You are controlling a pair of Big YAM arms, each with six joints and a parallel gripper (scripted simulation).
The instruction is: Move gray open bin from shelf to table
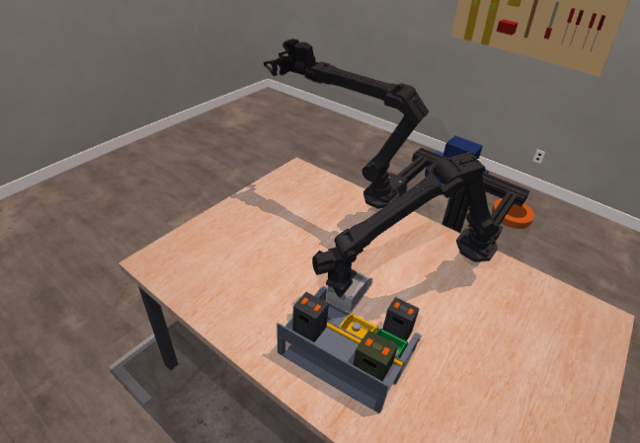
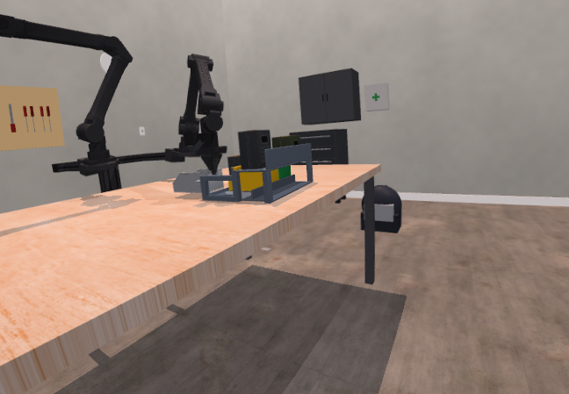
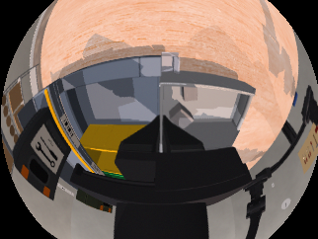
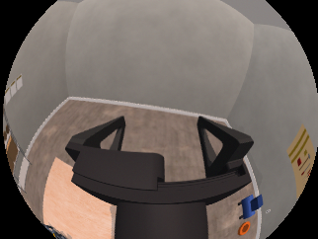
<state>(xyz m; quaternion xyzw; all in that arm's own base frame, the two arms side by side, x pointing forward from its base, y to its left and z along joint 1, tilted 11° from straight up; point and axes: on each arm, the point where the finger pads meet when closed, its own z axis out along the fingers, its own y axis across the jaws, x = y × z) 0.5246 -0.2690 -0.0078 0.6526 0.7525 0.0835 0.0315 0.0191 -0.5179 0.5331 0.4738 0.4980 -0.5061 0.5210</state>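
The gray open bin is 8 cm behind my left hand, 1 cm to the right of it and 3 cm below it. Also, from my left hand: yellow bin: 8 cm ahead, 13 cm to the left, 5 cm below; then gray shelf: 10 cm ahead, 14 cm to the left, 2 cm below; then green bin: 6 cm ahead, 24 cm to the left, 5 cm below.
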